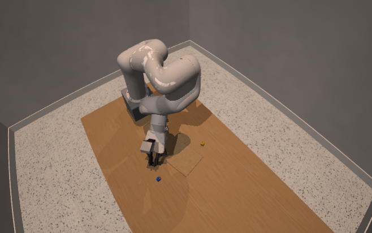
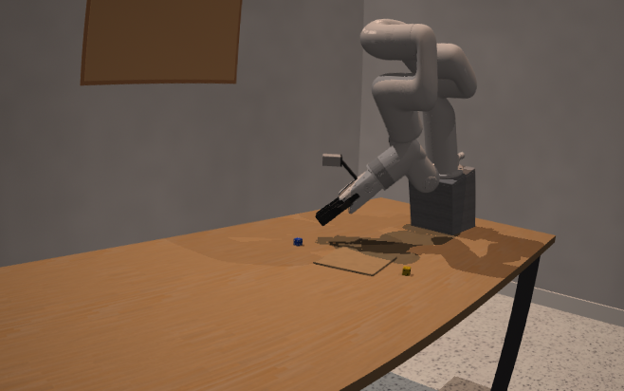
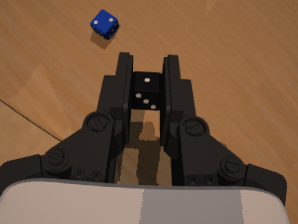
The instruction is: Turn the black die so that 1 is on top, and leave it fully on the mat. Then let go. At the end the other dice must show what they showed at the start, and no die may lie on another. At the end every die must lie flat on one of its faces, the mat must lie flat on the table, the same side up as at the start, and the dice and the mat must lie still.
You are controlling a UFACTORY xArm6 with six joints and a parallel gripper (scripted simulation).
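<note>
Right now the blue die is 70 mm ahead of my hand, 20 mm to the right of it and 60 mm below it. From my hand the other things lie so: yellow die: 10 mm ahead, 280 mm to the left, 60 mm below; then tan mat: 30 mm ahead, 150 mm to the left, 70 mm below; then black die: 10 mm below.
</note>
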